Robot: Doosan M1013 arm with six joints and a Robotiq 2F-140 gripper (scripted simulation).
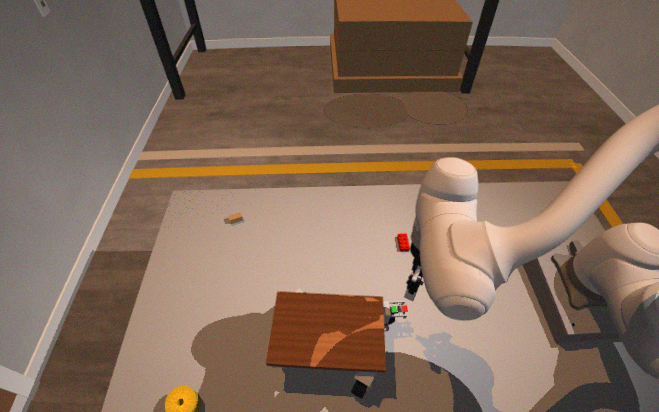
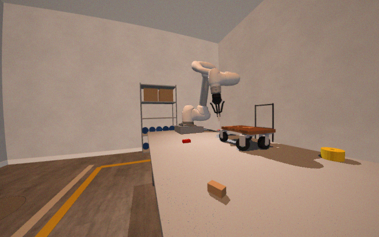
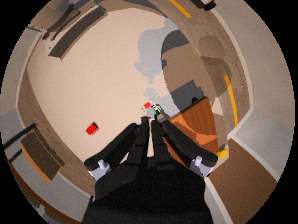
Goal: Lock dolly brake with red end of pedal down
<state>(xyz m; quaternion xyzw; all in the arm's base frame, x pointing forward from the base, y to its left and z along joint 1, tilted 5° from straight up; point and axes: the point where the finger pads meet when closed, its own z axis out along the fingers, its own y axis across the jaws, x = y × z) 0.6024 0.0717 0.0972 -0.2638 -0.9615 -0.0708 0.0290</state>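
Now: the brake pedal 120 mm below my hand and 10 mm ahead of it. Also, from my hand: small tan block 570 mm ahead, 400 mm to the right, 190 mm below; red brick 280 mm to the right, 180 mm below, 50 mm behind; yellow spool 610 mm ahead, 240 mm to the left, 180 mm below.
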